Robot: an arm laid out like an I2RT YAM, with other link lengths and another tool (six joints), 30 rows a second.
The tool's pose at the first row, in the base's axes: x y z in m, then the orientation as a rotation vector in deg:
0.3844, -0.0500, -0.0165, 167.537, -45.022, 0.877
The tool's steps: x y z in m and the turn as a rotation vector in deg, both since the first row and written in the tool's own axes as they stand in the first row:
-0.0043, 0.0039, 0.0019, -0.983, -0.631, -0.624
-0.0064, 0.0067, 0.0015, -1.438, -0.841, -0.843
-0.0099, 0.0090, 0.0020, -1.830, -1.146, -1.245
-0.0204, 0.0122, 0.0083, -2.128, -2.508, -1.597
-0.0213, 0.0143, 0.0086, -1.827, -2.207, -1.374
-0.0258, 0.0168, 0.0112, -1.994, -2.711, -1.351
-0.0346, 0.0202, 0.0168, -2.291, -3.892, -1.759
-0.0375, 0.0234, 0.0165, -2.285, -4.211, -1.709
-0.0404, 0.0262, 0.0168, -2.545, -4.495, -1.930
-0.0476, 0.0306, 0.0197, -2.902, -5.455, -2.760
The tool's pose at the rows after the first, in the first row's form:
0.3787, -0.0514, -0.0181, 166.998, -43.986, -0.484
0.3755, -0.0527, -0.0175, 166.699, -43.598, -0.984
0.3713, -0.0530, -0.0179, 166.546, -42.971, -1.612
0.3605, -0.0512, -0.0242, 166.680, -42.582, -3.735
0.3586, -0.0526, -0.0243, 166.822, -42.930, -3.166
0.3534, -0.0528, -0.0268, 166.758, -42.996, -3.961
0.3440, -0.0520, -0.0324, 166.853, -42.494, -5.827
0.3399, -0.0532, -0.0319, 166.899, -42.610, -6.286
0.3360, -0.0542, -0.0320, 166.782, -42.269, -6.813
0.3275, -0.0547, -0.0347, 166.902, -41.103, -8.411

